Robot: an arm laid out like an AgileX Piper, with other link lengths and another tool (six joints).
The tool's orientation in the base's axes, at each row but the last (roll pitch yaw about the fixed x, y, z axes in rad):
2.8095, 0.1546, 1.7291
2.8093, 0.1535, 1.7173
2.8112, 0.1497, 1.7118
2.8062, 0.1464, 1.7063
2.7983, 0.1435, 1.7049
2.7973, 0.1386, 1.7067
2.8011, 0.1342, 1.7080
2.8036, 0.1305, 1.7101
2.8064, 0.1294, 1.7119
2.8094, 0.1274, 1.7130
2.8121, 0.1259, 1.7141
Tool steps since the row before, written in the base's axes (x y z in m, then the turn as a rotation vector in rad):
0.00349, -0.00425, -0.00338, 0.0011, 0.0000, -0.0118
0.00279, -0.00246, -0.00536, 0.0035, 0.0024, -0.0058
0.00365, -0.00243, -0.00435, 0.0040, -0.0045, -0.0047
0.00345, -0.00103, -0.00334, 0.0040, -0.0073, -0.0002
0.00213, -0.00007, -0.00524, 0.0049, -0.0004, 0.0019
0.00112, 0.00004, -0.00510, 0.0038, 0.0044, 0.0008
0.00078, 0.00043, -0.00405, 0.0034, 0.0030, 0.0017
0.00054, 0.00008, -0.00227, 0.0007, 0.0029, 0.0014
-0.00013, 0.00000, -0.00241, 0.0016, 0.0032, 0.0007
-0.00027, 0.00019, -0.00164, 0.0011, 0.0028, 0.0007
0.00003, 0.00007, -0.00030, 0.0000, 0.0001, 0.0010
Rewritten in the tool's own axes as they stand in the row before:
-0.00417, 0.00130, 0.00475, 0.0016, -0.0028, 0.0114
-0.00199, 0.00040, 0.00620, 0.0027, 0.0018, 0.0064
-0.00224, 0.00156, 0.00554, -0.0043, 0.0014, 0.0062
-0.00098, 0.00194, 0.00440, -0.0077, 0.0024, 0.0022
0.00040, 0.00022, 0.00564, -0.0013, 0.0051, 0.0000
0.00059, -0.00066, 0.00515, 0.0037, 0.0046, 0.0002
0.00086, -0.00054, 0.00402, 0.0023, 0.0042, -0.0006
0.00030, -0.00023, 0.00230, 0.0026, 0.0016, -0.0013
0.00033, -0.00091, 0.00221, 0.0028, 0.0023, -0.0003
0.00043, -0.00075, 0.00143, 0.0025, 0.0017, -0.0005
0.00010, -0.00006, 0.00029, 0.0000, 0.0003, -0.0009

